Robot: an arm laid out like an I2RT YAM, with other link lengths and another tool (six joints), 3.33 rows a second.
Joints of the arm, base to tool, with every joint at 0 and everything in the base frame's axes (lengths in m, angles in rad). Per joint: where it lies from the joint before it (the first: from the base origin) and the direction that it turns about. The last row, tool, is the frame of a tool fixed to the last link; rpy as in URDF.
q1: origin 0 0 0.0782 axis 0 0 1
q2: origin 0.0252 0.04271 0.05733 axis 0 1 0
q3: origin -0.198 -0.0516 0 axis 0 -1 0
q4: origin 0.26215 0.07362 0.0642 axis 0 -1 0
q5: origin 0.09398 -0.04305 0.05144 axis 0 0 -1
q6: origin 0.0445 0 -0.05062 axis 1 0 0
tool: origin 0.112 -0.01 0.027 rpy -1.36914 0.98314 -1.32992
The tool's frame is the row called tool.
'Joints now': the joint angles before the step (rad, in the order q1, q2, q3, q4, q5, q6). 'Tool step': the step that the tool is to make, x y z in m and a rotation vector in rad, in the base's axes. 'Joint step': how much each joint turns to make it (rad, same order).
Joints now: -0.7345, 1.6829, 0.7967, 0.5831, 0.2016, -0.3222
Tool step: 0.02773, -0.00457, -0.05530, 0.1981, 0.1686, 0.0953
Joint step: -0.0016, 0.1644, 0.2232, -0.3154, -0.1018, -0.0099
